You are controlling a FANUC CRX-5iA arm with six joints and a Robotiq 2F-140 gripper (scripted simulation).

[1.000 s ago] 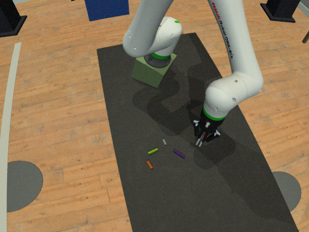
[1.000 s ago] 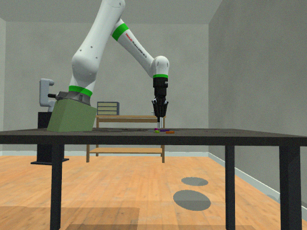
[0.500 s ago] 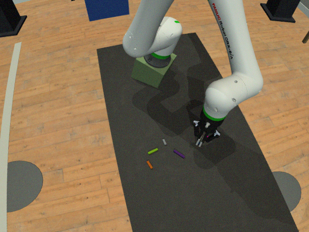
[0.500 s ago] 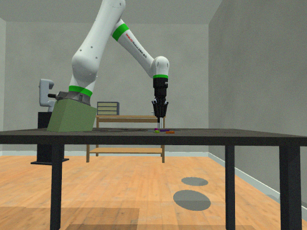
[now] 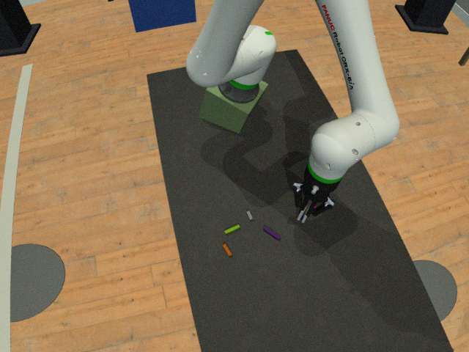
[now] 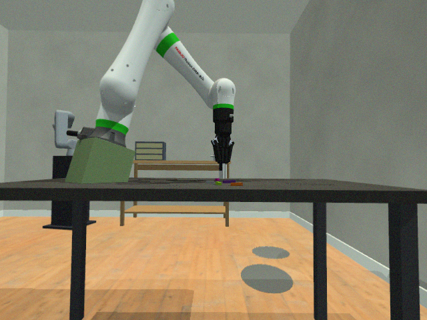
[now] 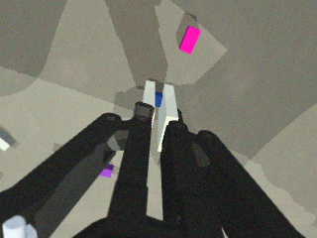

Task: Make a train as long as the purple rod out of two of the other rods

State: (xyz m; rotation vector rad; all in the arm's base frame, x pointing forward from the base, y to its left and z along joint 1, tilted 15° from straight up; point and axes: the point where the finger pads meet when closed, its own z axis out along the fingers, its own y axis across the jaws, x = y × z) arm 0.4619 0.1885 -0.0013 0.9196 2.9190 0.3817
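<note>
Now: hand 30 mm past the magenta rod, 40 mm to the right of it and 40 mm above it. Round my hand: blue rod (30 mm below); then grey rod (20 mm behind, 170 mm to the right, 40 mm below); then purple rod (40 mm ahead, 100 mm to the right, 40 mm below).
</note>
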